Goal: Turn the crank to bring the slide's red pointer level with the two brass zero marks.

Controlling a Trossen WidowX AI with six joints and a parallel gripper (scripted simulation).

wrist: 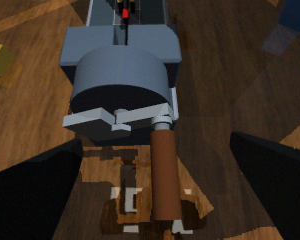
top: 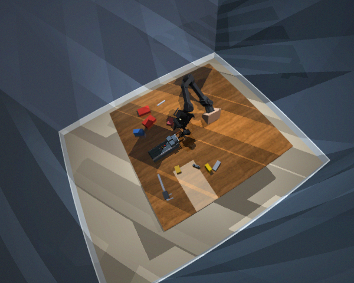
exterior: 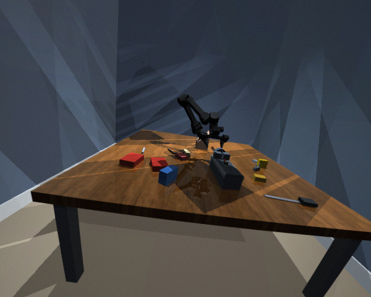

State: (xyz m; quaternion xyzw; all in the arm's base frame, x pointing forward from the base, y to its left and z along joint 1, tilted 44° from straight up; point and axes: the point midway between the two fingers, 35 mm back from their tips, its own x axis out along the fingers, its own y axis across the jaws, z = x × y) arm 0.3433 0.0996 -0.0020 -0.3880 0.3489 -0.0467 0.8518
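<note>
The brown crank handle is 2 cm behind my gripper tip, 1 cm to the right of it and 1 cm below it. From my gripper tip the other things lie so: pink block 1 cm behind, 20 cm to the right, 10 cm below; then ochre block 12 cm ahead, 27 cm to the left, 10 cm below; then red pointer 13 cm ahead, 5 cm to the left, 3 cm below.
</note>
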